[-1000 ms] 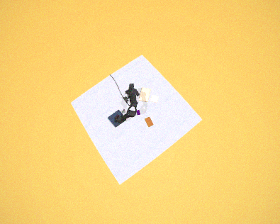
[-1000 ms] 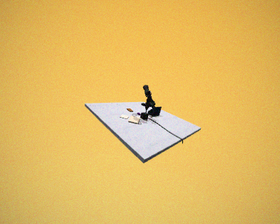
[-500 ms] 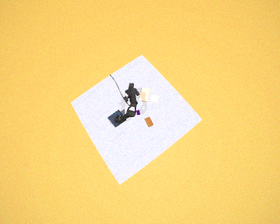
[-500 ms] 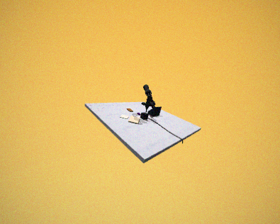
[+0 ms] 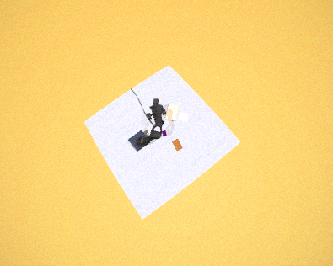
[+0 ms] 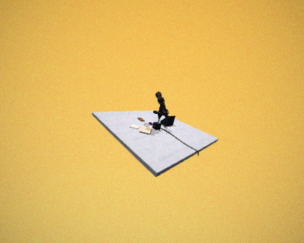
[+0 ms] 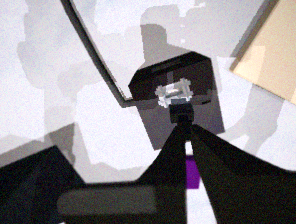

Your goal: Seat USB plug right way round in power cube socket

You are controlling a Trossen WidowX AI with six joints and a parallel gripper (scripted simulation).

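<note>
Now: gripper tip 2 cm above the USB plug. The rest, counted from my gripper tip: cream card 18 cm ahead, 13 cm below, 3 cm to the right; orange block 33 cm to the right, 13 cm below, 4 cm behind; purple block 15 cm to the right, 13 cm below, 5 cm behind.
</note>
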